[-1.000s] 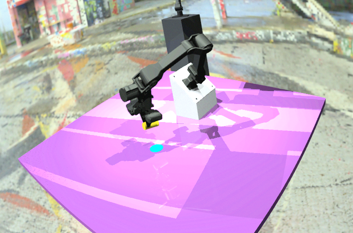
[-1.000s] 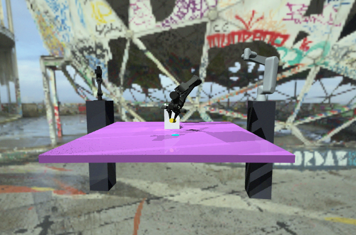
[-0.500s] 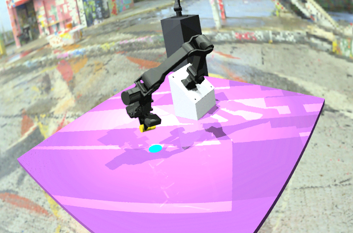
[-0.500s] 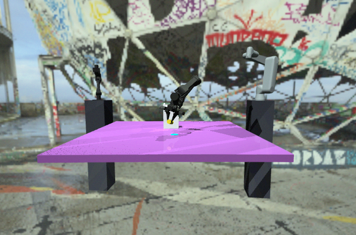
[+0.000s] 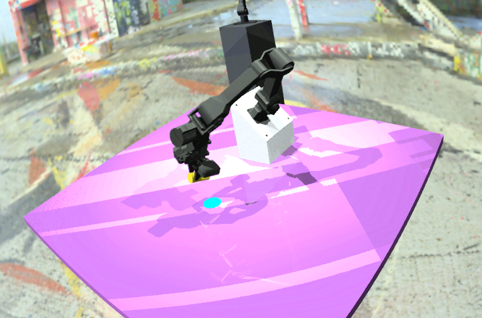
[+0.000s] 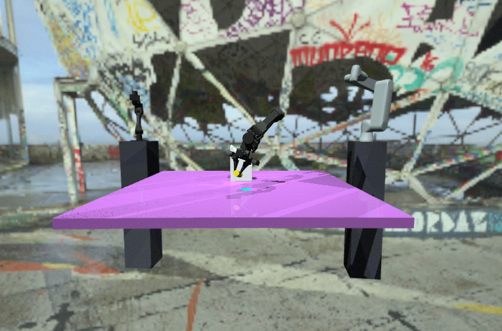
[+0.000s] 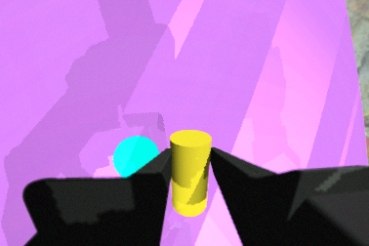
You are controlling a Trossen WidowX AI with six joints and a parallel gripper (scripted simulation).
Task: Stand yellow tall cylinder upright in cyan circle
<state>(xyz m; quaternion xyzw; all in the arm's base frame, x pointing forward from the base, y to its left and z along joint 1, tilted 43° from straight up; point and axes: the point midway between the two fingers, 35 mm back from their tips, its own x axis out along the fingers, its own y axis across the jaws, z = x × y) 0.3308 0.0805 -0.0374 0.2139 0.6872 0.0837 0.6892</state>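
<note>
Now: gripper tip 9 cm above the cyan circle, 5 cm to the right of it and 1 cm past it. The rest, counted from my gripper tip: yellow cylinder: 2 cm behind, 1 cm below.
</note>
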